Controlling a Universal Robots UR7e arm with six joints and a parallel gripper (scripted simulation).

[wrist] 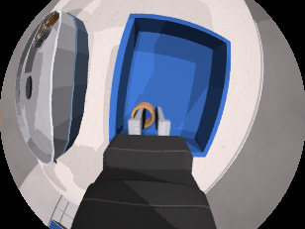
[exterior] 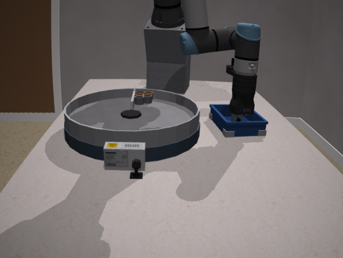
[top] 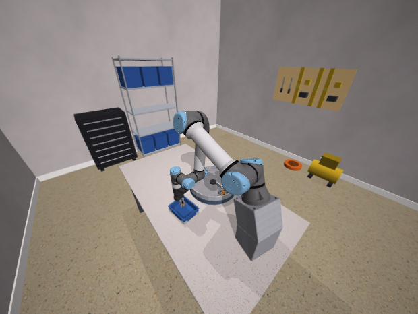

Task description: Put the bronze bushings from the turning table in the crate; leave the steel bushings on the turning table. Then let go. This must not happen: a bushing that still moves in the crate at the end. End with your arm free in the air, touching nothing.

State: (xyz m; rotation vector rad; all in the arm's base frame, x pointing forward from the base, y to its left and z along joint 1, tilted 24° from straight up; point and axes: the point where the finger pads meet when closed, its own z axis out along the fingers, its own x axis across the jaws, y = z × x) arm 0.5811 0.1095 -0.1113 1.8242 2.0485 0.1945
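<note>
Right now my hand is 50 mm past the blue crate, 30 mm to the right of it and 10 mm above it. From my hand the other things lie so: grey turning table (340 mm to the right, 50 mm behind, 20 mm above).
</note>
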